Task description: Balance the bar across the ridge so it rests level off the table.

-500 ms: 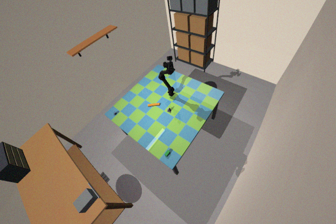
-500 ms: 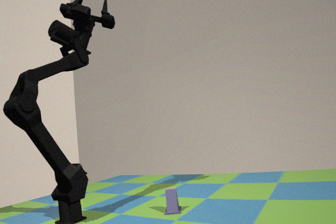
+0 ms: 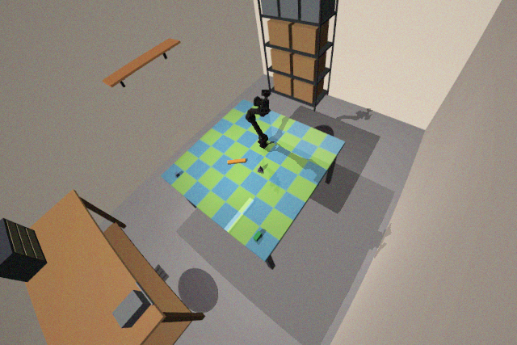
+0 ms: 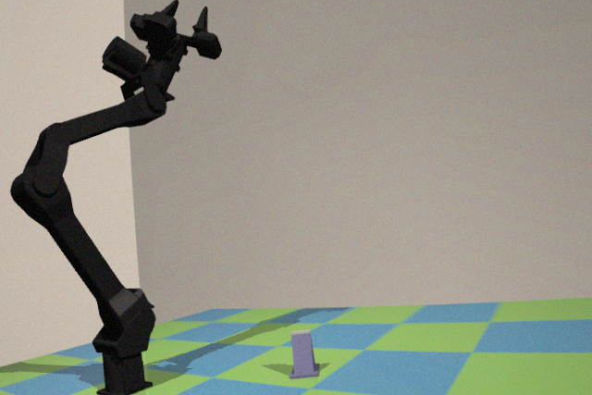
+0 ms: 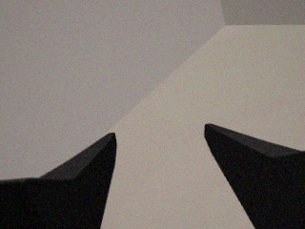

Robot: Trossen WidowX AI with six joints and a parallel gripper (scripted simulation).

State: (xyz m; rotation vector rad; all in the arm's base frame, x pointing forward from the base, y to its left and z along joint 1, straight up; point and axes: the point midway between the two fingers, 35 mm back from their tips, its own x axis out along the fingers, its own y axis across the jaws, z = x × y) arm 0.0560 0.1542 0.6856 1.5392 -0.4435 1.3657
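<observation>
My gripper tip is 23 cm short of the orange bar, 27 cm to the left of it and 71 cm above it. Round my gripper tip: small dark block: 67 cm ahead, 67 cm to the right, 70 cm below; small green block: 67 cm ahead, 33 cm to the left, 70 cm below.
</observation>
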